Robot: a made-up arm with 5 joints.
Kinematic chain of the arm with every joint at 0, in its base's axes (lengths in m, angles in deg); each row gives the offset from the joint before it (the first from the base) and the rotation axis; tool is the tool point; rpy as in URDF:
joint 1: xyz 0 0 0.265 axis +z
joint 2: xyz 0 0 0 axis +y
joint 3: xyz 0.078 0 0.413 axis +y
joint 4: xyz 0.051 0 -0.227 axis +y
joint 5: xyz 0.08 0 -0.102 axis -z
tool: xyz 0 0 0 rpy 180 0 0
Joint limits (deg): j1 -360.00..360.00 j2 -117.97..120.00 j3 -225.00..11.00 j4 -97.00..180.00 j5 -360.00..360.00
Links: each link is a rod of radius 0.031 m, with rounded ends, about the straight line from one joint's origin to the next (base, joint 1, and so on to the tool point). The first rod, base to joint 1, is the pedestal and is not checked.
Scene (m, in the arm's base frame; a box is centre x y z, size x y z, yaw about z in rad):
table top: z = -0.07
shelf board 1: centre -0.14 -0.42 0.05 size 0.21 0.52 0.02 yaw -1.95
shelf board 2: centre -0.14 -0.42 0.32 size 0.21 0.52 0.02 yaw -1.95
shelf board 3: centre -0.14 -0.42 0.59 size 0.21 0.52 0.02 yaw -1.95
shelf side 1: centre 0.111 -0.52 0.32 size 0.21 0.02 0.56 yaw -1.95
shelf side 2: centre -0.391 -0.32 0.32 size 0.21 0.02 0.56 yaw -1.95
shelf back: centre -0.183 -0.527 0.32 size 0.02 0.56 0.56 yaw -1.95
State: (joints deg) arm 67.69 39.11 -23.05 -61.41 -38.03
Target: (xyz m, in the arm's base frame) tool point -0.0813 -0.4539 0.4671
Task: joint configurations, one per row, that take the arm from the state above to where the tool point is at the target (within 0.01 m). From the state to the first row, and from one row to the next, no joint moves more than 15 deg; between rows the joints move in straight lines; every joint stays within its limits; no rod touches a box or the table.
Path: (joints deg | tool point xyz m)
1: 53.38 35.56 -20.71 -61.53 -38.03 | 0.2528 0.3402 0.3114
2: 39.08 32.00 -18.36 -61.65 -38.03 | 0.3186 0.2587 0.3325
3: 24.77 28.45 -16.02 -61.77 -38.03 | 0.3594 0.1658 0.3525
4: 10.46 24.89 -13.68 -61.89 -38.03 | 0.3738 0.0690 0.3715
5: -3.84 21.34 -11.33 -62.02 -38.03 | 0.3625 -0.0243 0.3892
6: -18.15 17.78 -8.99 -62.14 -38.03 | 0.3285 -0.1077 0.4056
7: -32.46 14.23 -6.65 -62.26 -38.03 | 0.2761 -0.1756 0.4207
8: -46.77 10.67 -4.30 -62.38 -38.03 | 0.2109 -0.2243 0.4345
9: -61.07 7.12 -1.96 -62.50 -38.03 | 0.1393 -0.2521 0.4468
10: -75.38 3.56 0.39 -62.62 -38.03 | 0.0675 -0.2588 0.4577
11: -89.69 0.01 2.73 -62.74 -38.03 | 0.0013 -0.2465 0.4671
12: -93.18 7.93 -11.19 -63.43 -38.03 | -0.0179 -0.3229 0.4727
13: -96.67 15.86 -25.12 -64.12 -38.03 | -0.0459 -0.3927 0.4726
14: -100.15 23.78 -39.04 -64.81 -38.03 | -0.0813 -0.4539 0.4671

